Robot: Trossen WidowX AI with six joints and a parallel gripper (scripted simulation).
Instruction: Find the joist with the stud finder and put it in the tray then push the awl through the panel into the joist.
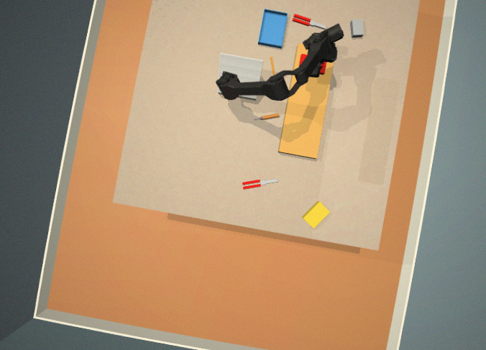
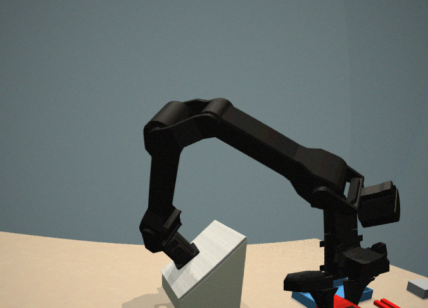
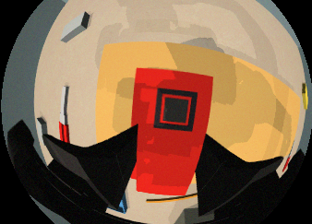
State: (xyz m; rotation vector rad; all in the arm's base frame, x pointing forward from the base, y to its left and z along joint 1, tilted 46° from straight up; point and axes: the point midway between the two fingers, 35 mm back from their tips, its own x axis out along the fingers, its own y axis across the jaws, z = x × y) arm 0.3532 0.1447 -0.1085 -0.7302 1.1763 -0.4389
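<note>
The blue tray lies 23 cm behind my gripper tip, 14 cm to the left of it and 5 cm below it. Also, from my gripper tip: red stud finder (2 cm above, 1 cm ahead); then awl (29 cm to the right, 17 cm behind, 6 cm below); then thin orange stick (17 cm behind, 7 cm to the right, 6 cm below).
</note>
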